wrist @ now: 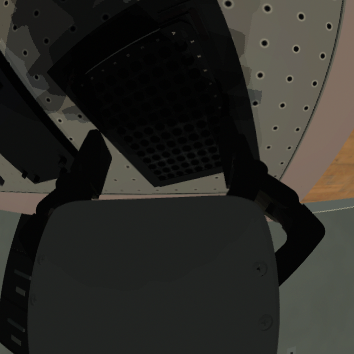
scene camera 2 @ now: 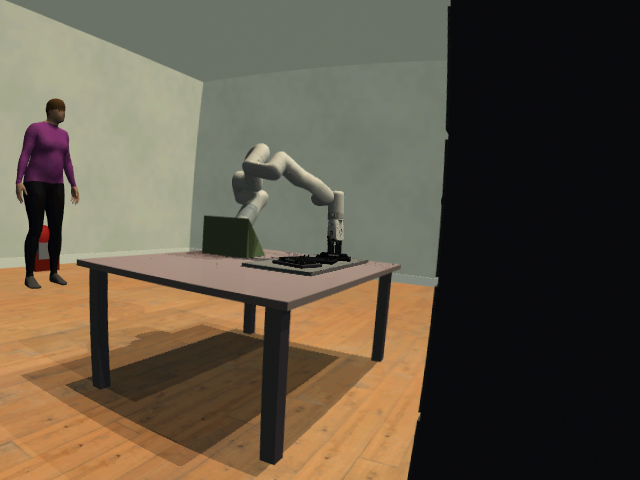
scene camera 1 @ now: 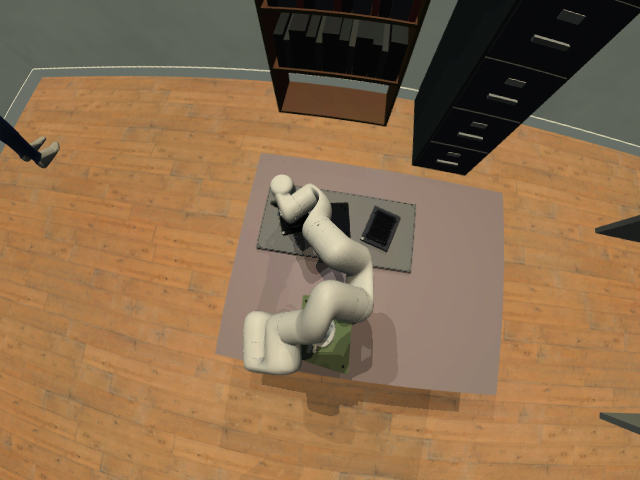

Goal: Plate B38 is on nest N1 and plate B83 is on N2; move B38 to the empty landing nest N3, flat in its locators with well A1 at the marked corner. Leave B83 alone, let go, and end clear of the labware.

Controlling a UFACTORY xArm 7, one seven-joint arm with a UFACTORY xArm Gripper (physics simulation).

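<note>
My gripper (wrist: 159, 136) (scene camera 2: 334, 252) is open, pointing down and low over one plate, with nothing held. A black well plate (wrist: 160, 110) sits in a dark nest (wrist: 236, 65) between and ahead of the fingers in the wrist view; small row and column marks show at its top edge. The finger beside its left edge appears apart from it; contact on the right is too dark to tell. Another dark nest (wrist: 30, 130) shows no plate. A second black plate (scene camera 1: 382, 226) sits in the right-hand nest in scene camera 1. Plate names are unreadable, and the arm hides the left nest area.
The nests stand on a grey perforated board (scene camera 1: 403, 250) (scene camera 2: 258, 265) (wrist: 310, 50) on the table (scene camera 1: 454, 289) (scene camera 2: 180, 276). A middle nest (scene camera 1: 340, 217) lies partly under the arm. The green base block (scene camera 1: 336, 351) (scene camera 2: 225, 236) stands near the opposite table edge.
</note>
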